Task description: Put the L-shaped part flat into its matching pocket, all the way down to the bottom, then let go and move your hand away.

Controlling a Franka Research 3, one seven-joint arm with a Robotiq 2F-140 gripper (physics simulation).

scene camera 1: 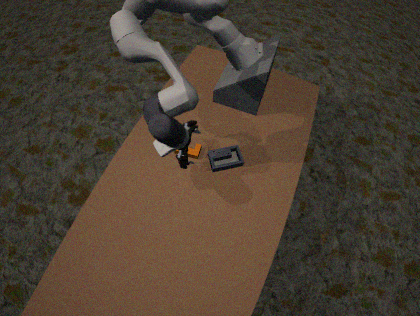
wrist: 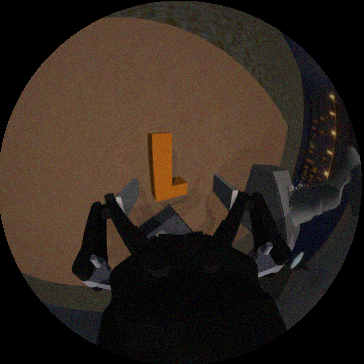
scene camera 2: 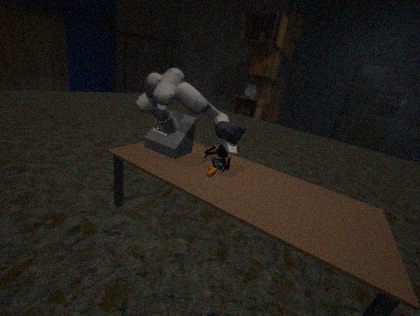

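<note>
The orange L-shaped part point(scene camera 1: 196, 151) point(scene camera 2: 212, 172) point(wrist: 161, 165) lies flat on the table. In the wrist view its short leg lies between the open fingers and its long leg reaches past them. The dark grey tray with the pocket point(scene camera 1: 227, 167) point(wrist: 172, 217) stands close beside it, and a raised block shows inside it. In the wrist view the gripper's body hides most of the tray. My gripper point(scene camera 1: 194, 147) point(scene camera 2: 214, 165) point(wrist: 175, 184) is wide open and empty, above the part; its exact height is hard to tell.
The wooden table point(scene camera 1: 165, 240) point(scene camera 2: 300, 215) point(wrist: 80, 125) carries the grey wedge-shaped robot base point(scene camera 1: 235, 92) point(scene camera 2: 170, 142) point(wrist: 267, 200). In scene camera 2 a wooden shelf unit stands far behind the table.
</note>
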